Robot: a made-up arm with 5 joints.
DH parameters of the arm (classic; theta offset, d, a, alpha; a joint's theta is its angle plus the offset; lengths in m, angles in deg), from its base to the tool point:
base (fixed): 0 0 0.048 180
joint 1: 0 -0.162 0.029 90
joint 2: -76.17 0 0.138 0
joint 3: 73.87 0 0.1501 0
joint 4: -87.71 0.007 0 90
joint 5: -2.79 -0.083 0 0
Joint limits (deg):
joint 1: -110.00..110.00
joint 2: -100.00..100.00
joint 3: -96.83..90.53
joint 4: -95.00..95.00
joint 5: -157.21..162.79
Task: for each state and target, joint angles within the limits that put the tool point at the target. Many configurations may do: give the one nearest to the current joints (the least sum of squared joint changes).
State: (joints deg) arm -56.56 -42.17 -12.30 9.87 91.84
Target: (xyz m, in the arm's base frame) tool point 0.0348 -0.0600 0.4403
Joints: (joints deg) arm -84.14 -81.55 -4.57 19.95 91.84
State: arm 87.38 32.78 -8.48 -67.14 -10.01
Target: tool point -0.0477 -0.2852 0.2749
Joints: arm 109.88 23.99 2.72 -79.27 -10.01
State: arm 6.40 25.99 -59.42 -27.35 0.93
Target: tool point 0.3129 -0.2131 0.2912
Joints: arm 39.99 23.11 -17.34 -25.45 0.93
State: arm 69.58 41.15 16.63 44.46 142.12
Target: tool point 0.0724 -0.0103 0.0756
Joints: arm 38.21 48.46 60.45 66.45 142.12
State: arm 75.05 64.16 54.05 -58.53 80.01
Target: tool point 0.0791 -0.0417 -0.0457
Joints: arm 61.02 86.89 54.13 -50.83 80.01
